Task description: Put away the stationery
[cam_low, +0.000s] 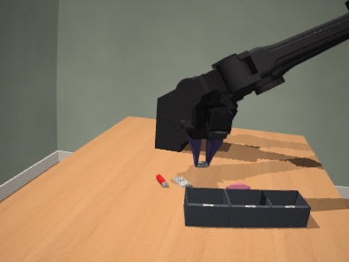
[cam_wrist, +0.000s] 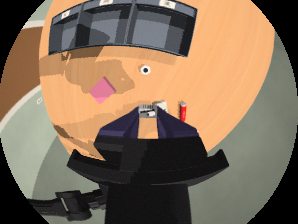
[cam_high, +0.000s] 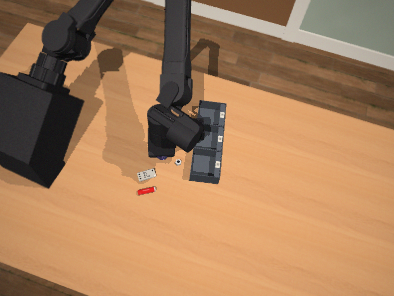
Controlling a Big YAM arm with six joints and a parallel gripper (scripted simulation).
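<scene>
My gripper is now 90 mm short of the dark three-part bin row, 120 mm to the right of it and 50 mm above it. Round my hand: black-and-white ring (40 mm ahead, 20 mm to the left, 70 mm below); white domino-like tile (30 mm behind, 50 mm to the right, 70 mm below); red lighter-like stick (90 mm to the right, 60 mm below).
</scene>
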